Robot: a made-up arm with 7 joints.
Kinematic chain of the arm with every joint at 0, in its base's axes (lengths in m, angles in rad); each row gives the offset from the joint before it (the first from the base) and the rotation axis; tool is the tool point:
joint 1: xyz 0 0 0.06 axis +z
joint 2: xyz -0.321 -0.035 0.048 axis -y
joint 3: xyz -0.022 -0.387 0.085 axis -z
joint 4: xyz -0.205 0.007 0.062 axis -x
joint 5: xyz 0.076 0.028 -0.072 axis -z
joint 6: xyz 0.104 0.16 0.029 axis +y
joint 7: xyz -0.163 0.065 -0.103 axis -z
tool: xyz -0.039 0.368 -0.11
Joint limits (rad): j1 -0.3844..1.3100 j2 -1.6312..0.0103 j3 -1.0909..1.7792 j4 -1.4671..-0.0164 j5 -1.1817..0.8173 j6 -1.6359..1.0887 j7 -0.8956..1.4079
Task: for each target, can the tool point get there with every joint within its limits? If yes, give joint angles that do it. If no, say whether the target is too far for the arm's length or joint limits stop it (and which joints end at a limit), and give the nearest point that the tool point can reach.
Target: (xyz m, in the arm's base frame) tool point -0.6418 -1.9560 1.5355
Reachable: no: too far | nearest point -0.3661 -1.1158 0.7731 | short by 1.168 m
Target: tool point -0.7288 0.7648 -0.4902
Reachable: no: joint limits stop it (at a limit: joint 1, joint 2, joint 4, joint 5) | nearest point -0.6445 0.4186 -0.1976 | short by 0.461 m
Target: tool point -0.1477 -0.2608 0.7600
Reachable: yes | joints 0.9484 -0.2256 -0.4862 -1.3349 0.3192 -0.0457 0.3497
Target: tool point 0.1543 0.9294 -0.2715
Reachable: no: joint limits stop it (at a limit: joint 1, joint 3, joint 4, joint 6) | nearest point 0.2037 0.4613 -0.1390 | short by 0.489 m
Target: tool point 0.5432 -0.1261 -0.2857
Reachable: yes | joints 1.0213 -0.9791 1.3032 -0.6388 0.5330 -0.6327 0.1476
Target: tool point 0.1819 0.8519 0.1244
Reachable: no: joint limits stop it (at a limit: joint 1, joint 3, joint 4, joint 6) | nearest point 0.2138 0.4965 0.1198 | short by 0.357 m
